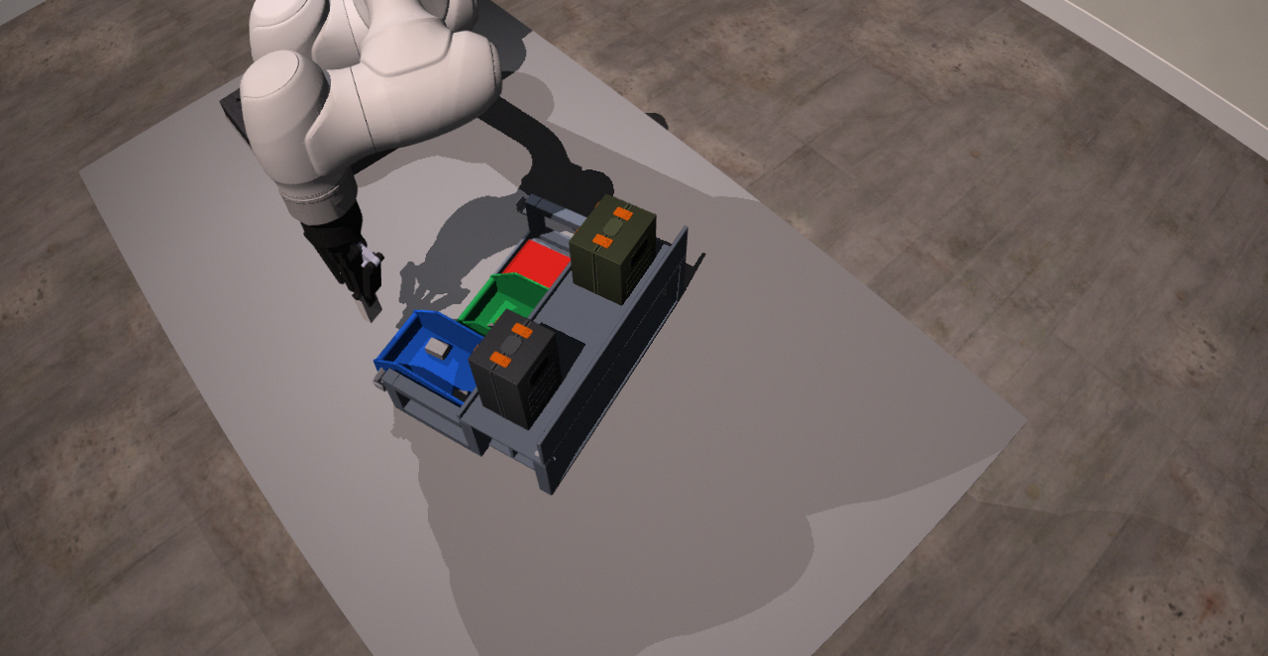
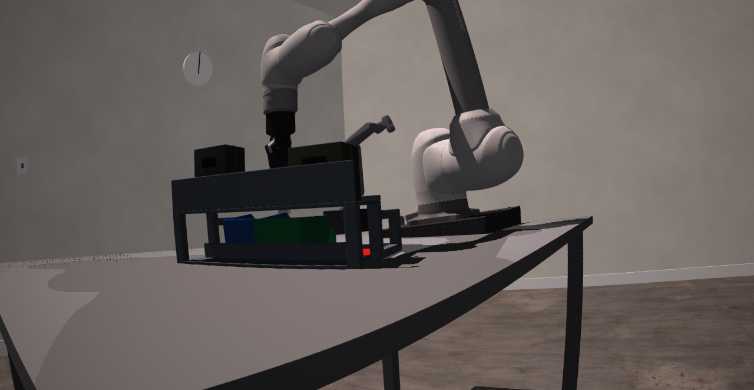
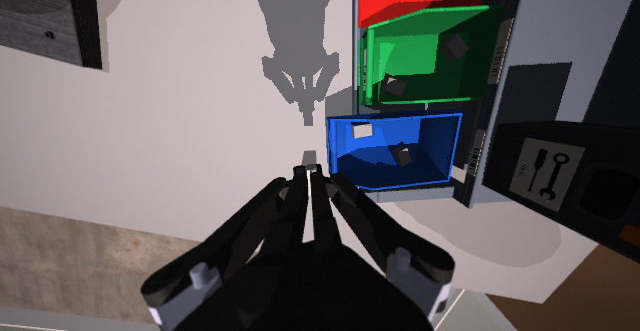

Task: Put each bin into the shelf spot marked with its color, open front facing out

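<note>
Right now the blue bin is 110 mm ahead of my hand, 70 mm below it and 30 mm to the left of it. Also, from my hand: olive case (290 mm to the left, 200 mm ahead, 30 mm above); then black case (260 mm ahead, 70 mm to the left, 40 mm above); then green bin (160 mm to the left, 140 mm ahead, 80 mm below).
</note>
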